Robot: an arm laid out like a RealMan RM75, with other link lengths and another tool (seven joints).
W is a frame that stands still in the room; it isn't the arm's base.
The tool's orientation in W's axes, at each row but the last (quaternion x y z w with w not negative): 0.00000, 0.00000, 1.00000, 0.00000; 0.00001, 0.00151, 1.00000, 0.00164; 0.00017, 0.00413, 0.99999, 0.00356; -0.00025, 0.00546, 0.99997, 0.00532; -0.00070, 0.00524, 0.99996, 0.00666
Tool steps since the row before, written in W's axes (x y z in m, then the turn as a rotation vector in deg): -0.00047, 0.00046, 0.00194, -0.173, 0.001, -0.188; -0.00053, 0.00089, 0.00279, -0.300, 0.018, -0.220; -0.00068, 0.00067, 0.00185, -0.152, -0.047, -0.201; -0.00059, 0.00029, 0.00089, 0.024, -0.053, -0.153; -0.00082, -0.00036, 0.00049, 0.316, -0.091, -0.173
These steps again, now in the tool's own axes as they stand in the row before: 0.00047, -0.00046, 0.00194, 0.173, -0.001, -0.188; 0.00053, -0.00088, 0.00279, 0.300, -0.018, -0.220; 0.00069, -0.00065, 0.00186, 0.152, 0.046, -0.201; 0.00059, -0.00027, 0.00089, -0.024, 0.051, -0.154; 0.00081, 0.00038, 0.00049, -0.317, 0.085, -0.174
